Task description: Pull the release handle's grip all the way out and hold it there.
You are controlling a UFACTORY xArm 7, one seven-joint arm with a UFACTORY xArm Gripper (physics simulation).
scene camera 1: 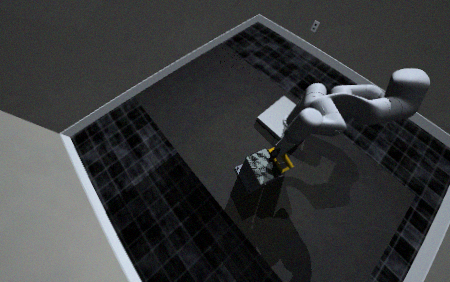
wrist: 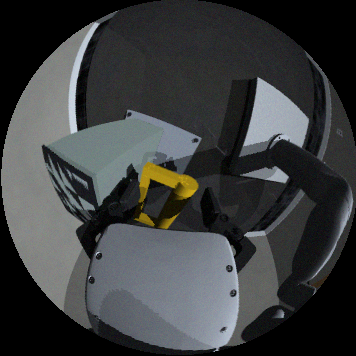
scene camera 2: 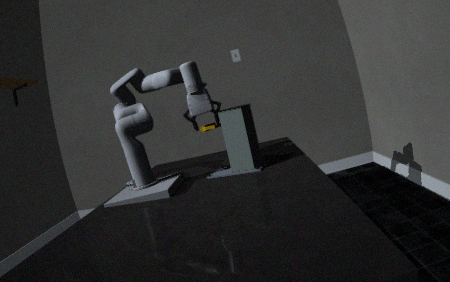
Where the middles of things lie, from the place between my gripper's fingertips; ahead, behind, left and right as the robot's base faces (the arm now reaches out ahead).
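My hand is 20 cm above the base plate [wrist: 176, 145], and my hand is also 9 cm short of the plate.
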